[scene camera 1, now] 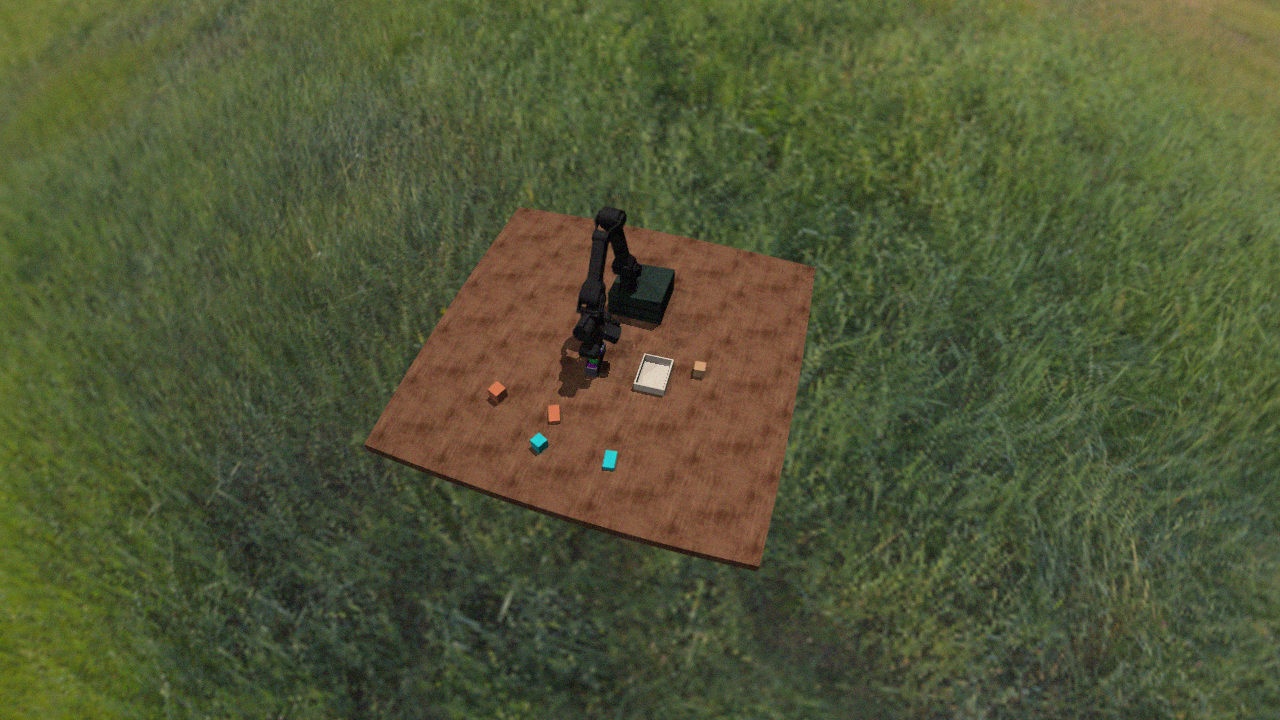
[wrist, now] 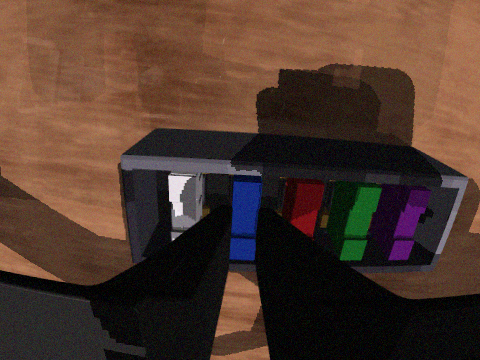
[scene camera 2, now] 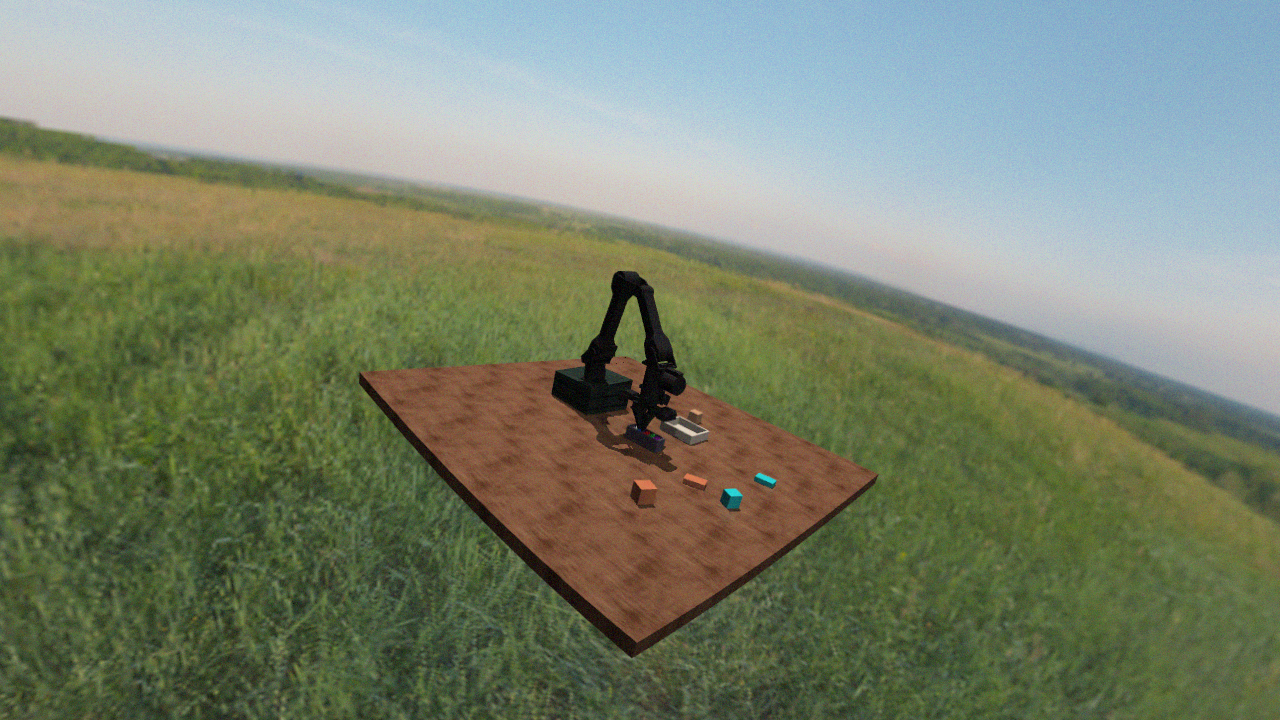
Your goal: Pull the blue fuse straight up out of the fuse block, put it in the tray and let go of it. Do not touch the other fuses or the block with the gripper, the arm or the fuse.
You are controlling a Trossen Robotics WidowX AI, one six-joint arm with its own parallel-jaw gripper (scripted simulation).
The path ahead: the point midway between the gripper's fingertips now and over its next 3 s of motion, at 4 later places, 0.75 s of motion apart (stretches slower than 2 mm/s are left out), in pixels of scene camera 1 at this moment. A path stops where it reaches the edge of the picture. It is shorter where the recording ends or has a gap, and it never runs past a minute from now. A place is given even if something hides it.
My gripper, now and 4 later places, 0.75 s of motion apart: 596,351; 596,349; 596,346; 595,345; 596,339
